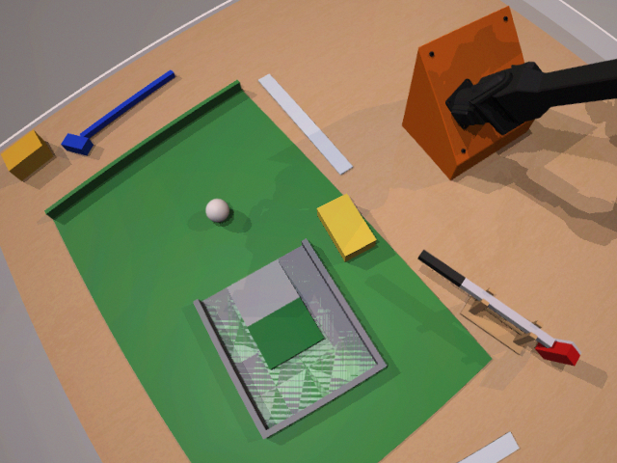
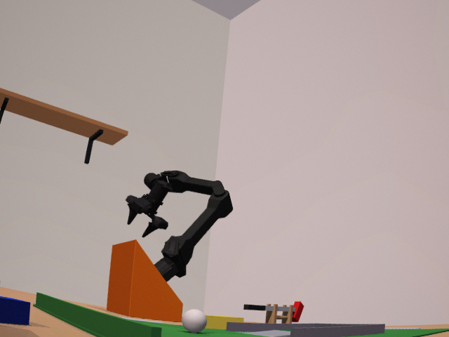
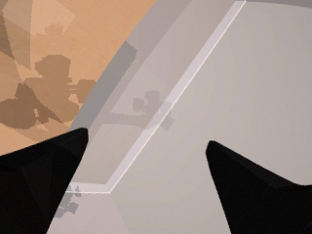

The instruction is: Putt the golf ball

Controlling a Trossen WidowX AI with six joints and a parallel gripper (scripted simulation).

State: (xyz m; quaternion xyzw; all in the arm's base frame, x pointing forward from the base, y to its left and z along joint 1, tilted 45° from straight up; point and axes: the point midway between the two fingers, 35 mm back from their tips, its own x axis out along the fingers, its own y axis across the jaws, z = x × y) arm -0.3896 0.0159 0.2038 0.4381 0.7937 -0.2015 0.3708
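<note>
The red putter is 59 cm ahead of my gripper tip, 11 cm to the left of it and 26 cm below it. Also, from my gripper tip: white golf ball 79 cm ahead, 35 cm to the right, 29 cm below; then dark green wall 80 cm ahead, 59 cm to the right, 30 cm below; then green mat 84 cm ahead, 23 cm to the right, 31 cm below.
</note>
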